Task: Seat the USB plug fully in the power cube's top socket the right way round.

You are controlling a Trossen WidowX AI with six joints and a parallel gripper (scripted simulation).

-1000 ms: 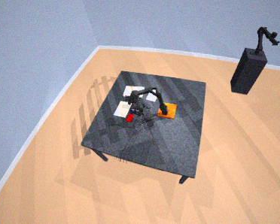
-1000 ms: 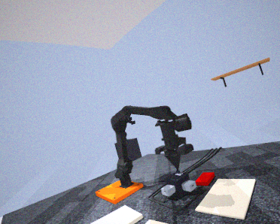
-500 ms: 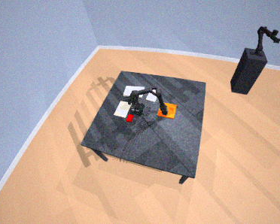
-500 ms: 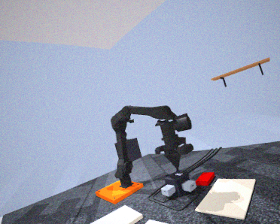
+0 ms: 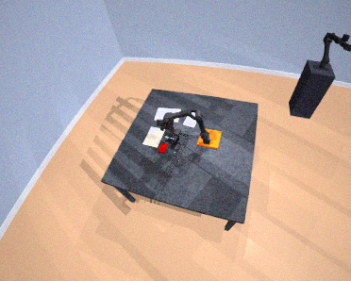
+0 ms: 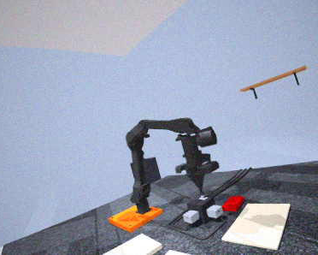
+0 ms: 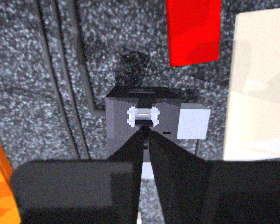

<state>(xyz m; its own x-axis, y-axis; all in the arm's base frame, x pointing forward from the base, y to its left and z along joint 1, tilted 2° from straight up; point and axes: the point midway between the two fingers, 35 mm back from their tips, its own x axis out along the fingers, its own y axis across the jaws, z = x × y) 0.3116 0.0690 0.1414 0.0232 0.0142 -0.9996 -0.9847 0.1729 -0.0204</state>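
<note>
Now: the USB socket 50 mm below my gripper tip. From my gripper tip the other things lie so: USB plug 20 mm below; red block 80 mm ahead, 90 mm to the left, 110 mm below; sheet 210 mm ahead, 20 mm to the right, 110 mm below.
</note>
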